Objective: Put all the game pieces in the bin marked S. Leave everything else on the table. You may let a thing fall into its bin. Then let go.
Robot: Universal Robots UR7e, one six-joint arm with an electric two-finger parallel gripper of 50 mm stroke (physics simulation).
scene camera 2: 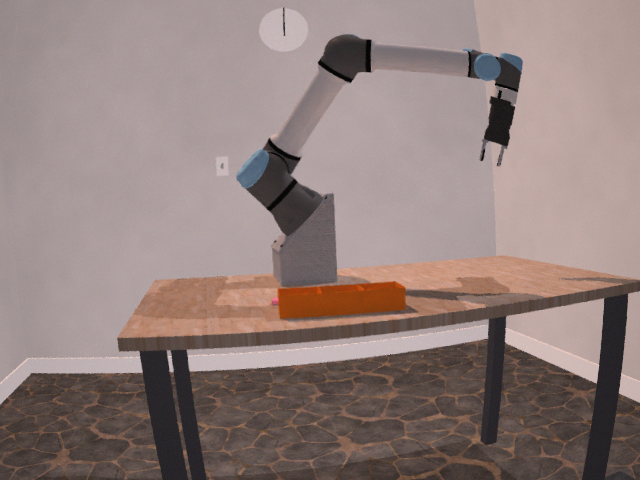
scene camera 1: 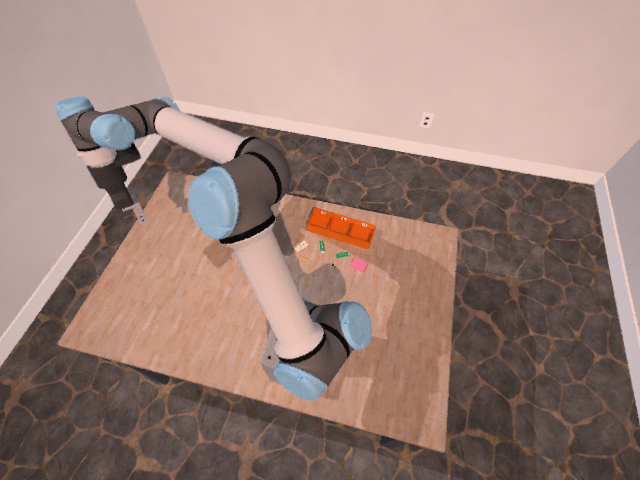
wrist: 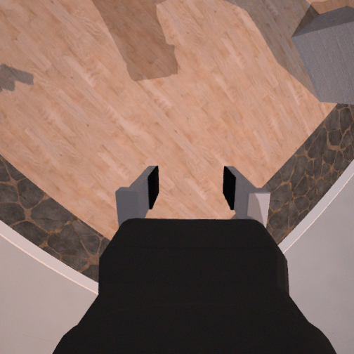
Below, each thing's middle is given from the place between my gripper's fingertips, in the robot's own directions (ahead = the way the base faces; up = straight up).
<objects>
The orange three-compartment bin (scene camera 2: 302, 302) is 57 cm to the right of my hand, 30 cm below it and 26 cm ahead of it.
</objects>
